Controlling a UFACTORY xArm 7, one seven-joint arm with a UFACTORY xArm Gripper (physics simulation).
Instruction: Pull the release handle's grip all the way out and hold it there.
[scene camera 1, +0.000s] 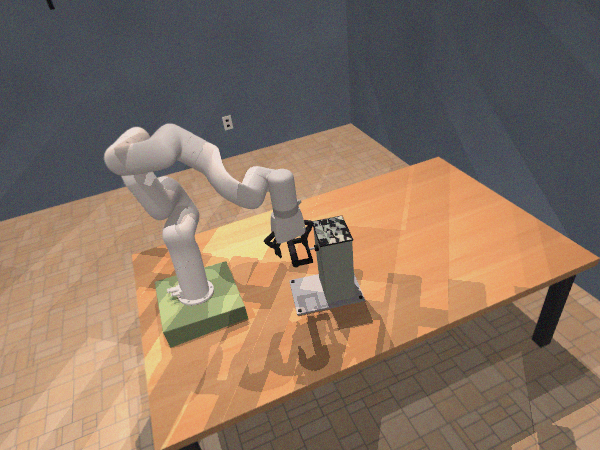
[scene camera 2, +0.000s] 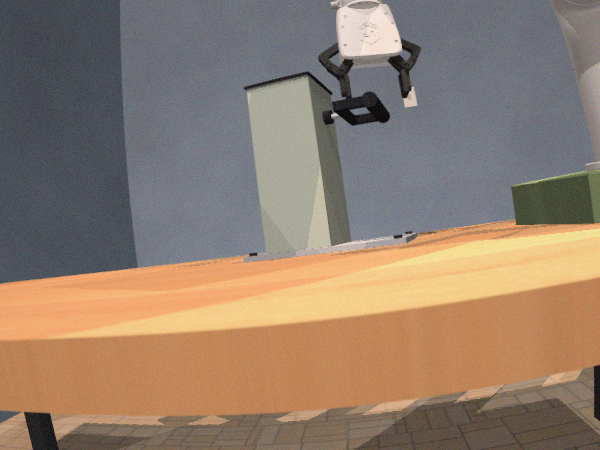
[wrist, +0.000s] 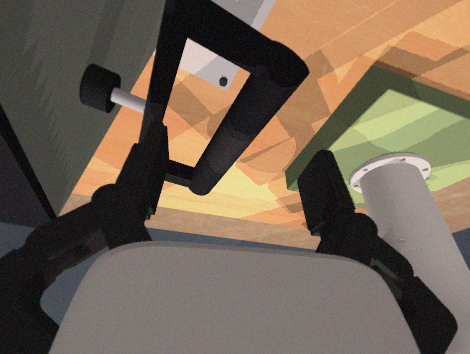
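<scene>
The release handle is a black rectangular frame (scene camera 1: 301, 263) (scene camera 2: 344, 106) (wrist: 162, 75) on a short silver rod (scene camera 2: 335, 116) (wrist: 127, 99) coming out of a black collar on the post's side. Its thick round grip bar (scene camera 2: 378, 107) (wrist: 232, 130) is on the side away from the post. My gripper (scene camera 1: 291, 249) (scene camera 2: 376, 95) (wrist: 241, 154) is open and empty, pointing down at the handle. One finger is at the frame's post-side bar, and whether it touches is unclear. The other finger is beyond the grip bar, towards the arm's base. The fingertips are about level with the handle's top.
The grey-green post (scene camera 1: 336, 272) (scene camera 2: 286, 165) (wrist: 55, 95) has a patterned top and stands on a pale base plate (scene camera 1: 301, 290) (scene camera 2: 367, 244) close beside the gripper. The arm's green base block (scene camera 1: 227, 287) (scene camera 2: 552, 202) (wrist: 385, 112) is on the table (scene camera 1: 425, 225) (scene camera 2: 300, 360).
</scene>
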